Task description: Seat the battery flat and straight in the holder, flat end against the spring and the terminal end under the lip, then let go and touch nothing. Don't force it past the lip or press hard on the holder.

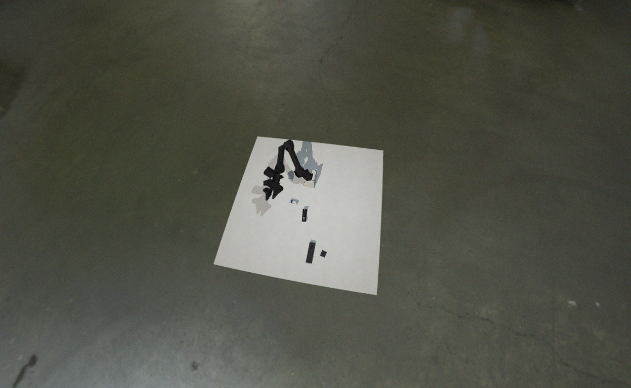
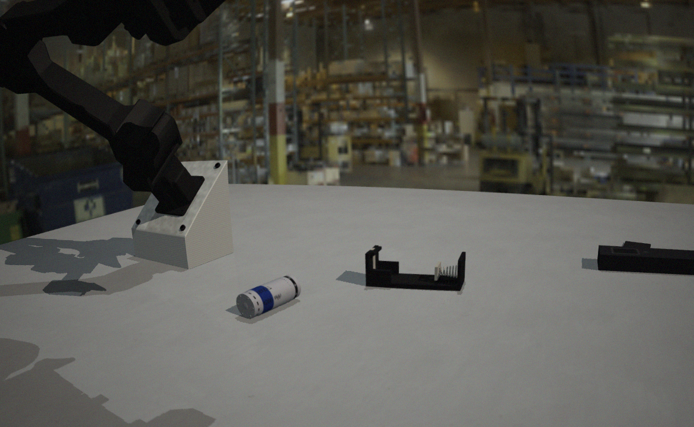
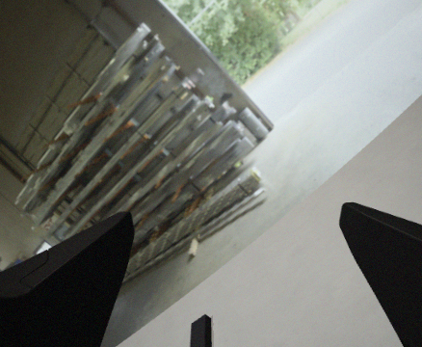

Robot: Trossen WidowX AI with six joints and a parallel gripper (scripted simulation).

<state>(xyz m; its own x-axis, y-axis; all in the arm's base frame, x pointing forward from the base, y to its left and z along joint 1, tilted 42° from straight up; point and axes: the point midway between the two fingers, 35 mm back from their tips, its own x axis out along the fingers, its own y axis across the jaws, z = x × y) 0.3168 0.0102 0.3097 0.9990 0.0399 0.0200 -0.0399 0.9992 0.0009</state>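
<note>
Right now the battery is 31 cm below my gripper tip, 13 cm behind it and 10 cm to the left of it. Round my gripper tip: long black block (35 cm to the left, 30 cm below, 26 cm ahead); small black square (45 cm to the left, 32 cm below, 24 cm ahead).
</note>
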